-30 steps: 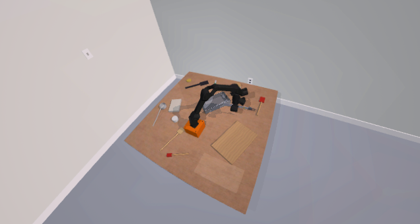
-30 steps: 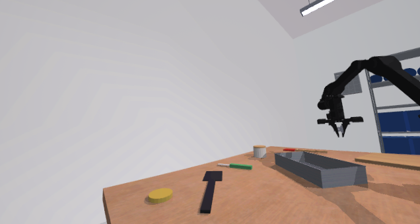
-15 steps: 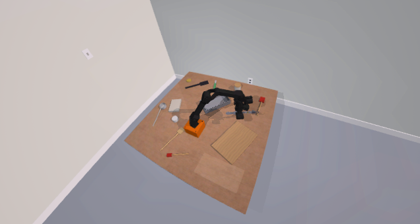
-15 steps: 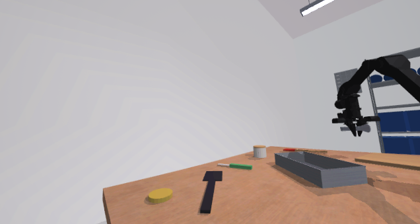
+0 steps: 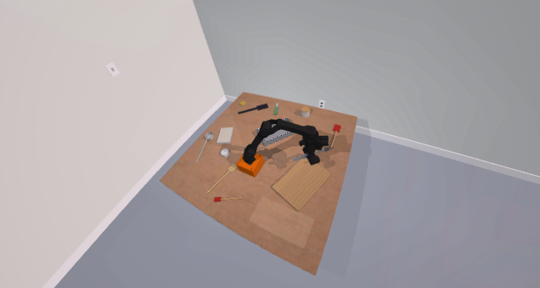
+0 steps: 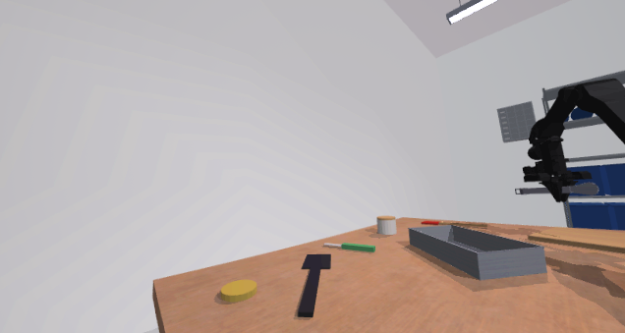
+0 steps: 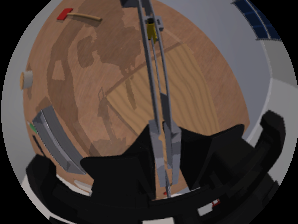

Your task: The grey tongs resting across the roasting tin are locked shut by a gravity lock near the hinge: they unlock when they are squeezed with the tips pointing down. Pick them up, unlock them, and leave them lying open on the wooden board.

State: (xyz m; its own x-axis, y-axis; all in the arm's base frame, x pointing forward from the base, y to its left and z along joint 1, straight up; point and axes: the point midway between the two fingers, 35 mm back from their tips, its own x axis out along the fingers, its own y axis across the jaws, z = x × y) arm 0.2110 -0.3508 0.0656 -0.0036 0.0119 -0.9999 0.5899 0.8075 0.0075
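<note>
The wooden board lies 110 mm behind my gripper tip, 20 mm to the right of it and 120 mm below it. Also, from my gripper tip: grey roasting tin (160 mm ahead, 390 mm to the left, 100 mm below); red spatula (420 mm ahead, 50 mm to the right, 120 mm below); jar (510 mm ahead, 290 mm to the left, 90 mm below).
</note>
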